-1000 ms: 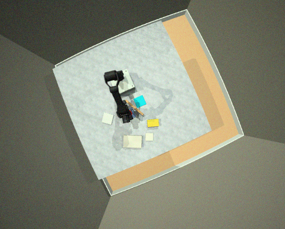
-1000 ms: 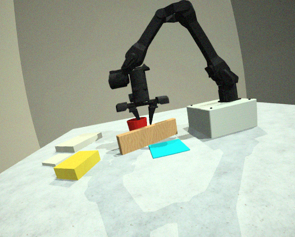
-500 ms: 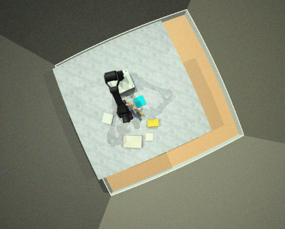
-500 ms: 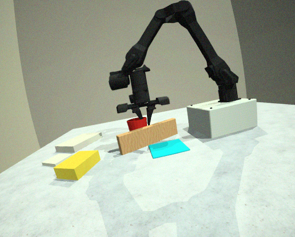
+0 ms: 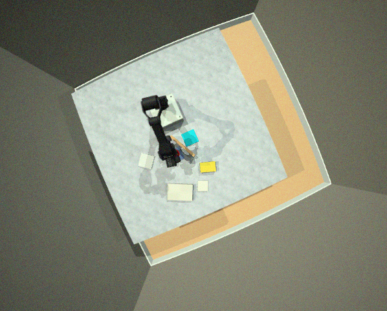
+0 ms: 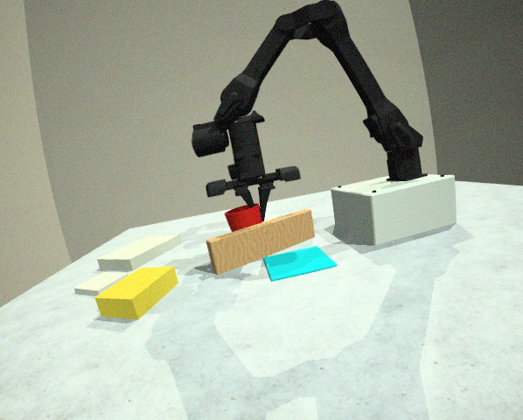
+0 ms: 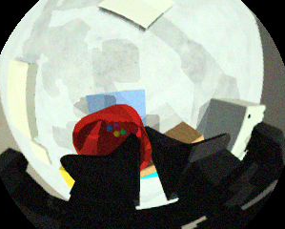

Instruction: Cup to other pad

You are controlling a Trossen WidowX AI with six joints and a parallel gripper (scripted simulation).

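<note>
Now: gripper tip 150 mm to the right of the cyan pad, 50 mm above it and 20 mm past it. Round my gripper tip: wooden block 70 mm to the left, 30 mm below, 10 mm ahead; then red cup 30 mm ahead; then light blue pad 50 mm below, 40 mm ahead.
</note>
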